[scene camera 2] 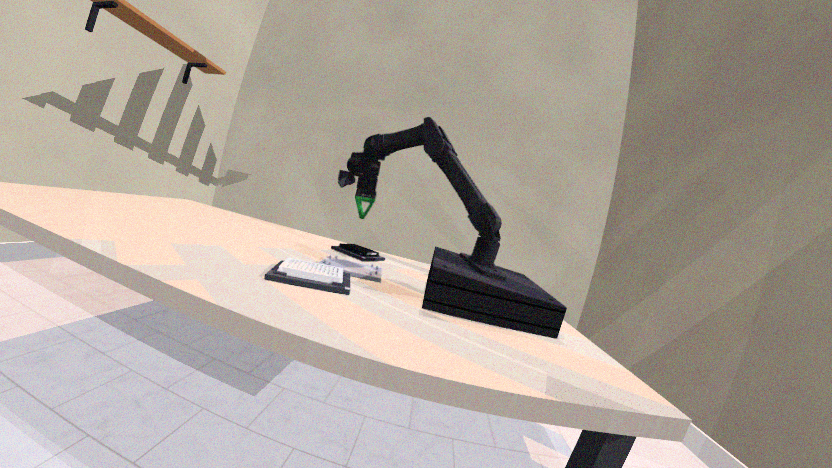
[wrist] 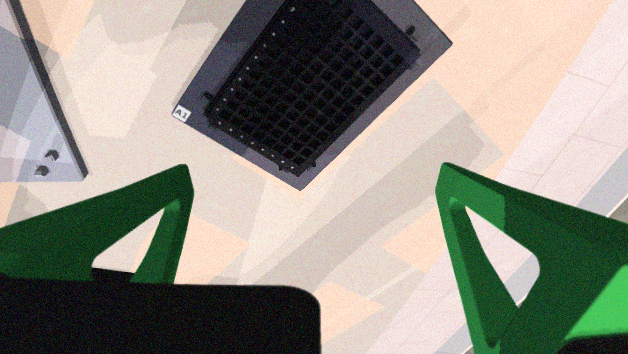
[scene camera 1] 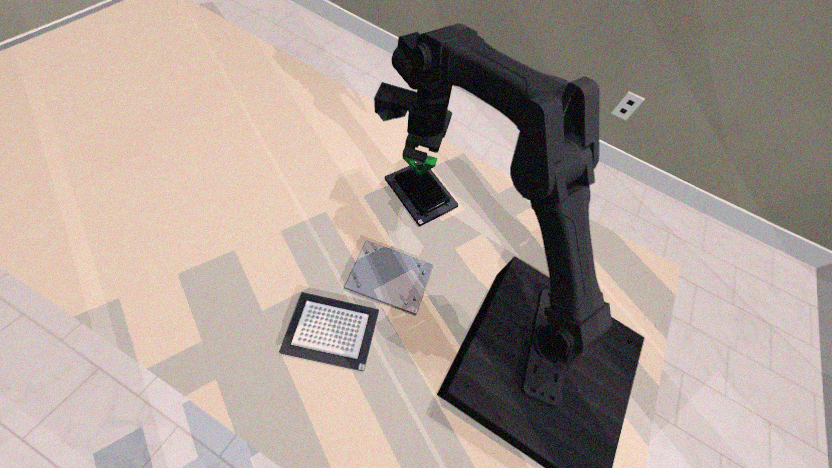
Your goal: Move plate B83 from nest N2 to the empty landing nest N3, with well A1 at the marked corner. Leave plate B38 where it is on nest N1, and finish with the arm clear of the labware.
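Observation:
A black well plate (scene camera 1: 423, 189) (scene camera 2: 359, 250) (wrist: 320, 75) sits in a dark nest (scene camera 1: 408, 203) (wrist: 225, 55) at the back; an A1 tag (wrist: 181, 113) marks the nest's corner. A white well plate (scene camera 1: 330, 328) (scene camera 2: 311, 270) lies in a dark nest (scene camera 1: 320, 356) (scene camera 2: 302, 283) at the front. Between them is an empty pale grey nest (scene camera 1: 389, 279) (scene camera 2: 363, 270) (wrist: 30, 100) with small corner posts. No plate or nest number is legible. My gripper (scene camera 1: 420, 171) (scene camera 2: 361, 216) (wrist: 314, 177) is open and empty, above the table near the black plate; the plate shows ahead of the green fingertips in the wrist view.
The arm's black base block (scene camera 1: 482, 395) (scene camera 2: 491, 302) stands on the table (scene camera 1: 174, 145) (scene camera 2: 407, 343), to the right of the nests. The table's edge lies beyond the black plate's nest. A wooden shelf (scene camera 2: 162, 36) is high on the wall.

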